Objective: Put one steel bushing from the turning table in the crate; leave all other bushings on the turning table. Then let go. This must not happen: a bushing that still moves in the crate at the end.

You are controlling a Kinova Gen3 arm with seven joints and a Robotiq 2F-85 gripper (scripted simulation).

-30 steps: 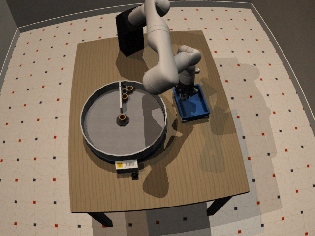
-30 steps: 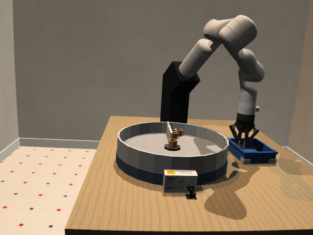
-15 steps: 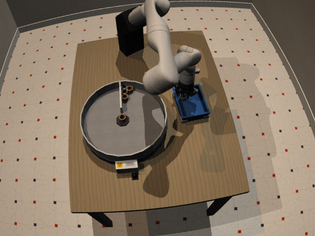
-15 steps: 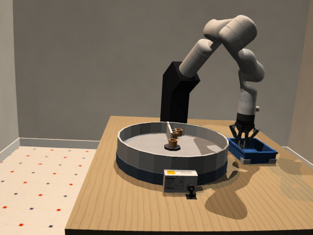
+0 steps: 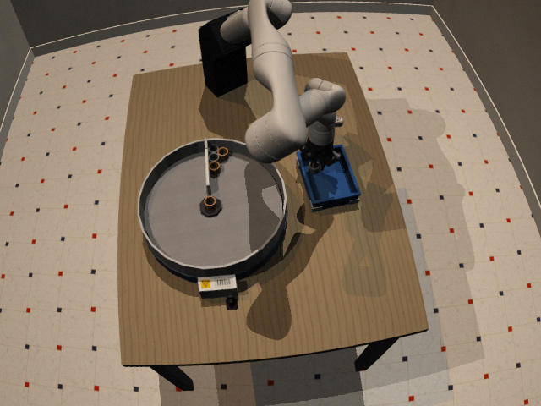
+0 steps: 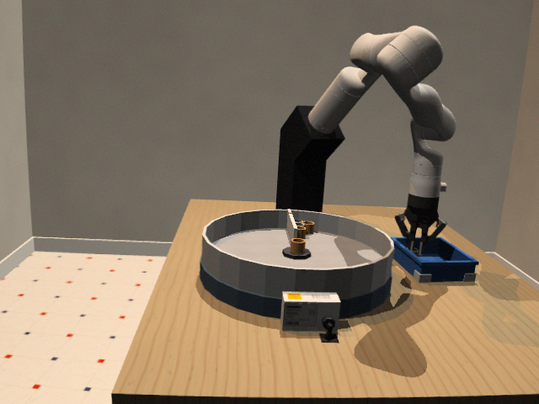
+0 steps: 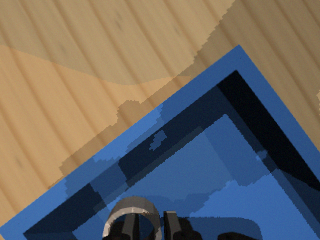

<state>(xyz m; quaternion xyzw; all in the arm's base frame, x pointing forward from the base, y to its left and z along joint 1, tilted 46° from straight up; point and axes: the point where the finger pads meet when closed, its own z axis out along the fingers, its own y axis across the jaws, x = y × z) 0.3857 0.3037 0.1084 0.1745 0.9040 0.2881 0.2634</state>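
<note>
Right now the blue crate is 4 cm to the left of my hand, 3 cm ahead of it and 1 cm below it. From my hand the other things lie so: turning table (27 cm to the right, 21 cm ahead, 1 cm above).
</note>
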